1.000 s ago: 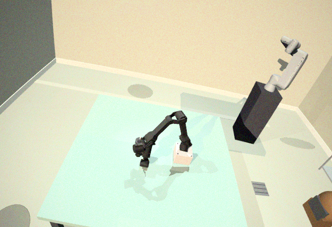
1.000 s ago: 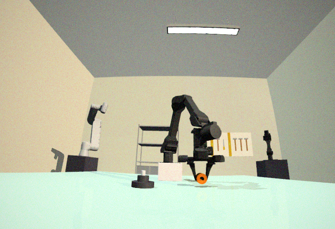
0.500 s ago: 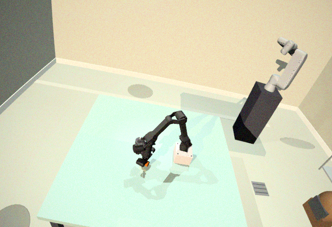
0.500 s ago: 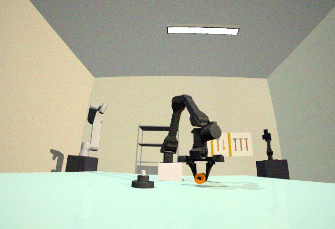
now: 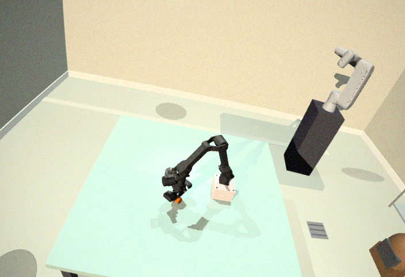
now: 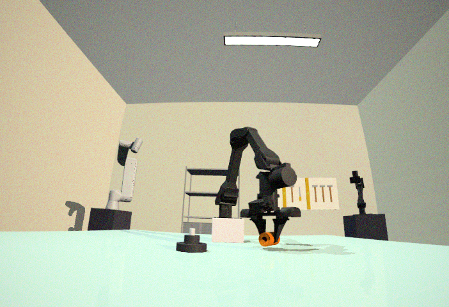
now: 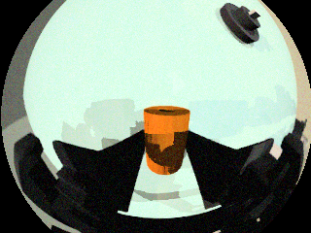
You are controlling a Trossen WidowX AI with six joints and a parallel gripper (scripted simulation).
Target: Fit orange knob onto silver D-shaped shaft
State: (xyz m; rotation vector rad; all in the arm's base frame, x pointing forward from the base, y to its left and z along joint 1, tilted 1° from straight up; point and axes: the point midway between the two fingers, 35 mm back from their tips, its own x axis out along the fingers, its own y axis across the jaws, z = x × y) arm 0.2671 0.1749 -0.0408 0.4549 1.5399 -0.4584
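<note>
Now: gripper tip 10 mm past the orange knob, 10 mm to the right of it and 10 mm below it. The rest, counted from my gripper tip: dark round pedestal 80 mm ahead, 220 mm to the right, 10 mm above.
</note>
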